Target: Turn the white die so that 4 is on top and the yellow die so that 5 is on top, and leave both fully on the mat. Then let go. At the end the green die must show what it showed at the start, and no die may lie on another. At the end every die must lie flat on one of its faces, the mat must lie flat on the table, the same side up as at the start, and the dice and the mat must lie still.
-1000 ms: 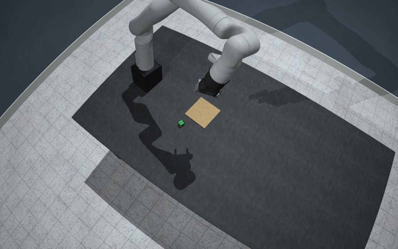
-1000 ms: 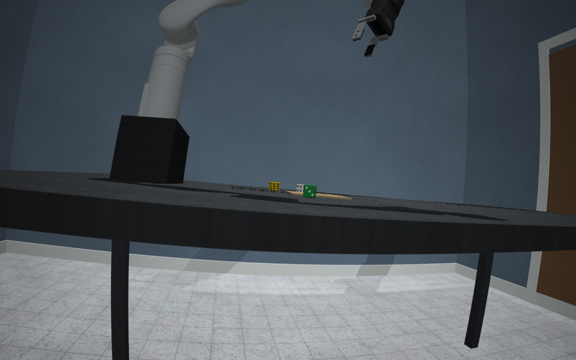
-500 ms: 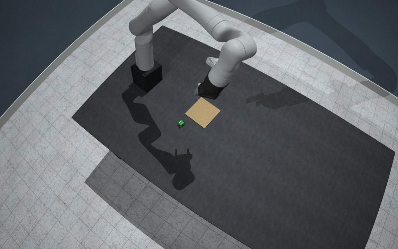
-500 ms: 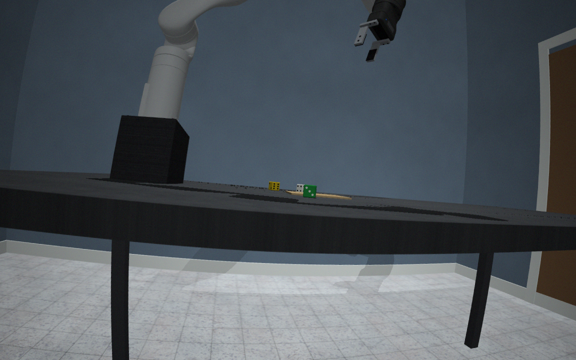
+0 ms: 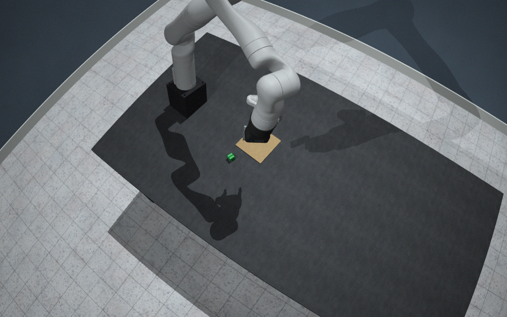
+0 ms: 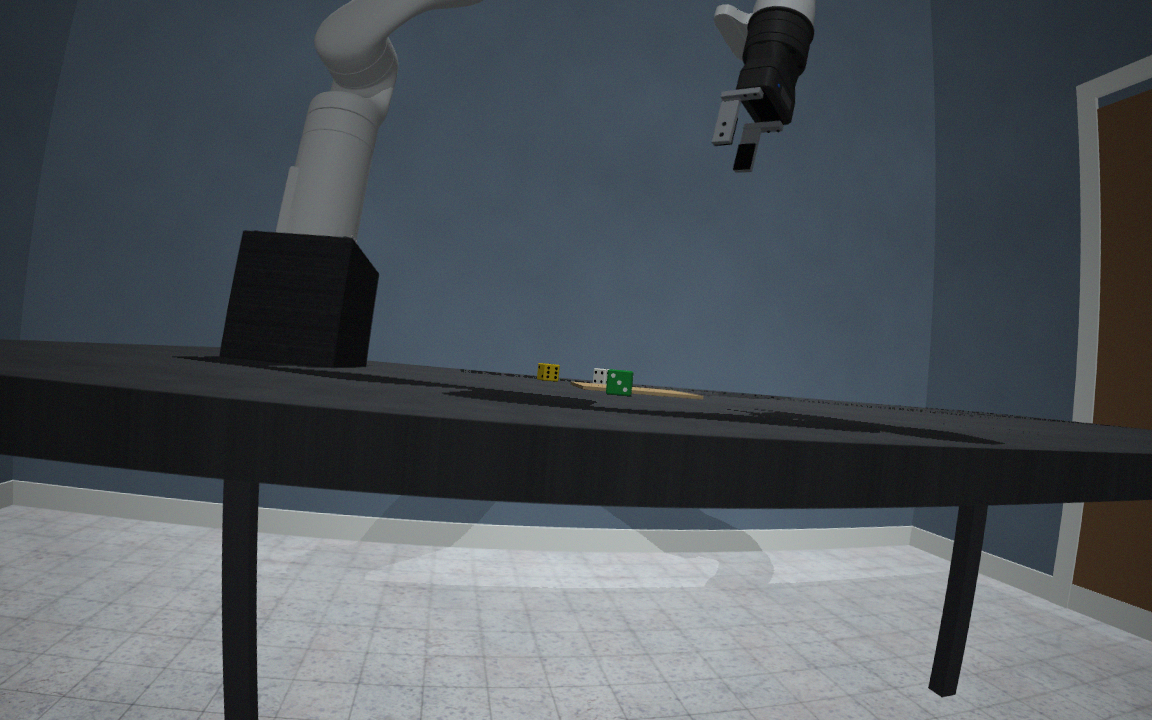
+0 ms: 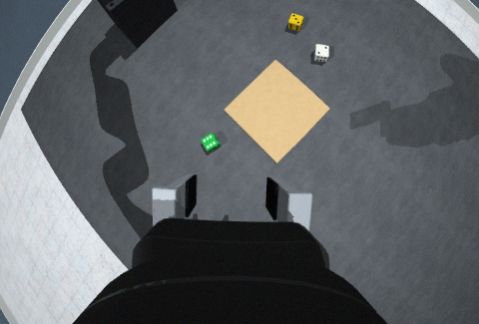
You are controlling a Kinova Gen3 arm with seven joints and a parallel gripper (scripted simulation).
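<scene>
The green die lies 120 mm behind my hand and 280 mm below it. The rest, counted from my hand: yellow die: 110 mm behind, 300 mm to the left, 280 mm below; then white die: 30 mm behind, 260 mm to the left, 280 mm below; then tan mat: 50 mm behind, 120 mm to the left, 290 mm below.
</scene>
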